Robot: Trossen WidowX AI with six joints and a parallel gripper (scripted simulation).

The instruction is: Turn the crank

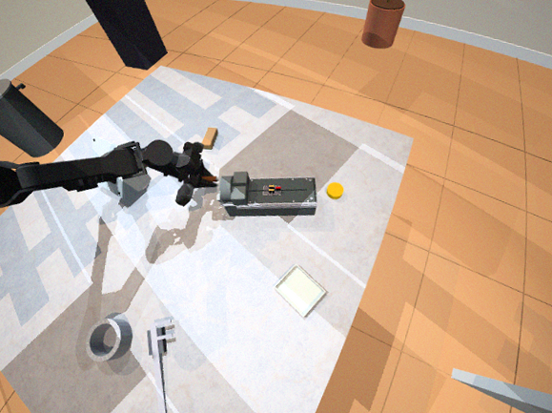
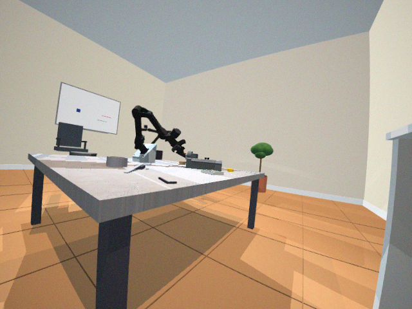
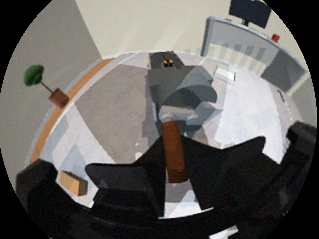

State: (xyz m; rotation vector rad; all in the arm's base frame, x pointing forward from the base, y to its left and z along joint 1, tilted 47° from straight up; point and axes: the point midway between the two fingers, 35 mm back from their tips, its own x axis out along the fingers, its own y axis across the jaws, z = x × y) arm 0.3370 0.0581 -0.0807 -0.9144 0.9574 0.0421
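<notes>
The orange-brown crank handle is 20 mm behind my gripper tip, 10 mm to the right of it and 20 mm above it. The rest, counted from my gripper tip: tan block 170 mm behind, 190 mm to the left, 60 mm below; red pointer 180 mm ahead, 50 mm to the left, 10 mm above; yellow disc 320 mm ahead, 150 mm to the left, 70 mm below.
</notes>
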